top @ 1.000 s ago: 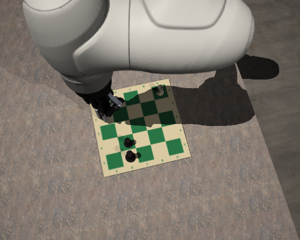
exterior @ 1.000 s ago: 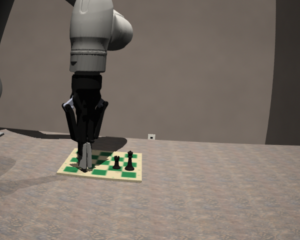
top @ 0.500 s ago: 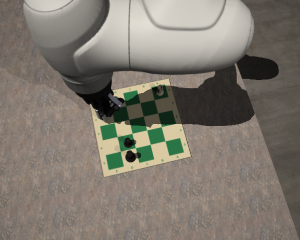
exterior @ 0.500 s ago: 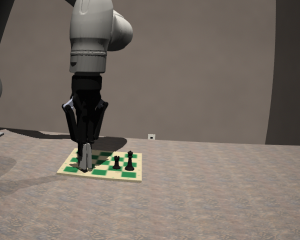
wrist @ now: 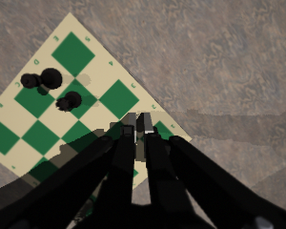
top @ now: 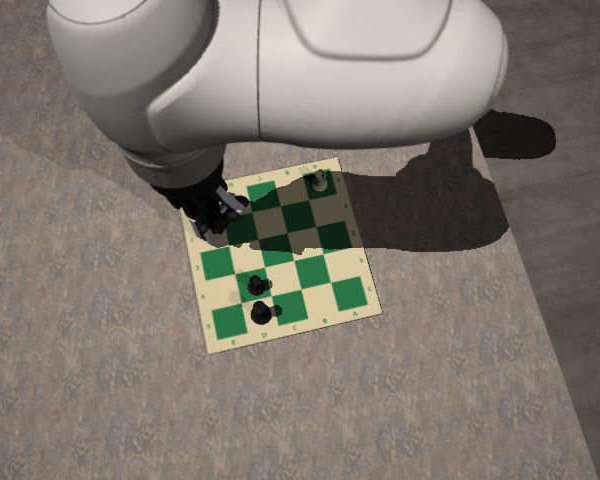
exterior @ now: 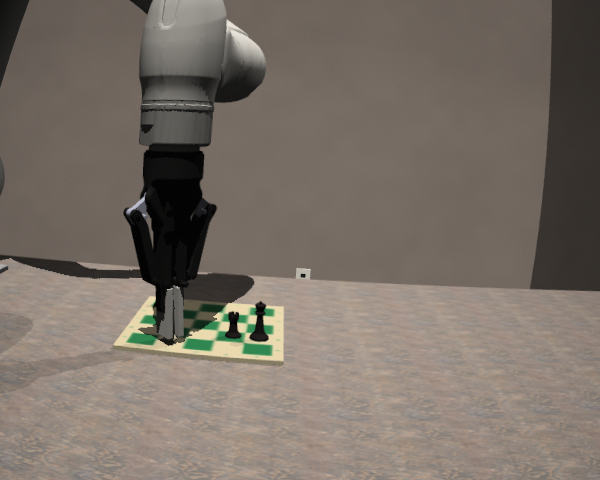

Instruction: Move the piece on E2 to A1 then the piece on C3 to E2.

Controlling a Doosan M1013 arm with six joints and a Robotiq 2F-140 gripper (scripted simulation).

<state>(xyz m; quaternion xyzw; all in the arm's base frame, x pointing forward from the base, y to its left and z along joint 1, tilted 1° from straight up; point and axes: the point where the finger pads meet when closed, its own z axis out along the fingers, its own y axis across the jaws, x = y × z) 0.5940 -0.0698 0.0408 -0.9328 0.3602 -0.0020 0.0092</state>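
The white pawn lies 30 mm below my hand. Round my hand: black queen: 110 mm ahead, 50 mm to the left, 20 mm below; then white piece: 40 mm behind, 150 mm to the left, 30 mm below; then chessboard: 30 mm ahead, 80 mm to the left, 50 mm below.
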